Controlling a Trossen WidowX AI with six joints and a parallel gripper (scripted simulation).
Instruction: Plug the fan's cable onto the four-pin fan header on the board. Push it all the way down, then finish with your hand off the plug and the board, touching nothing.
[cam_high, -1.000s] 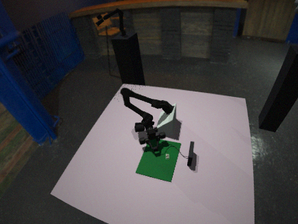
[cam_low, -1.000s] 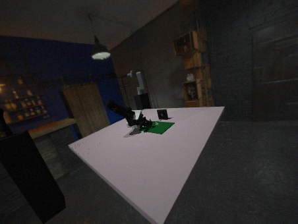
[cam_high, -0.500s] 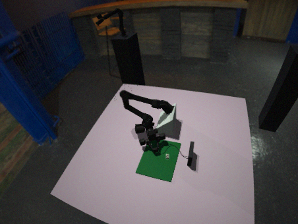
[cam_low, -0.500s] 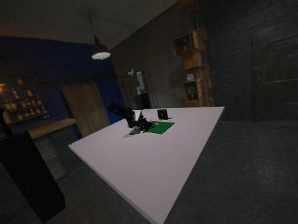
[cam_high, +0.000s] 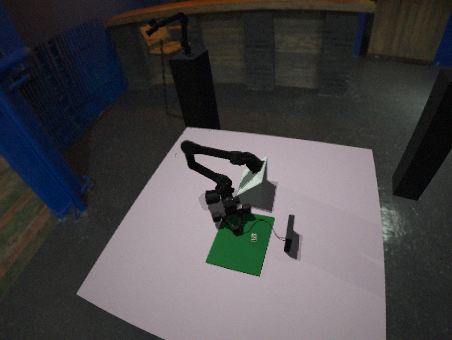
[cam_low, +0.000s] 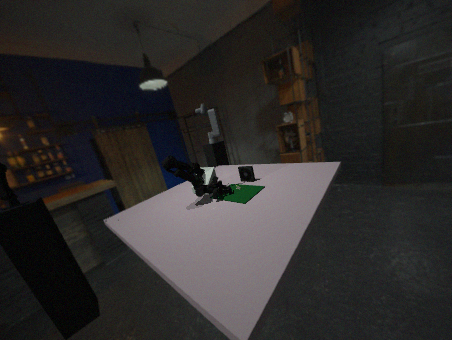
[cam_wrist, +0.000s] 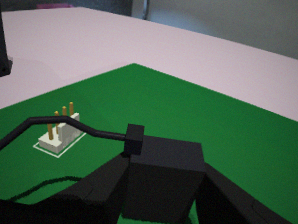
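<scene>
Now: gripper tip 10 mm above the fan plug. Round my gripper tip: green board (50 mm below, 30 mm to the left, 20 mm ahead); white four-pin fan header (80 mm to the left, 30 mm below); black fan (230 mm to the left, 40 mm behind, 30 mm above).
</scene>
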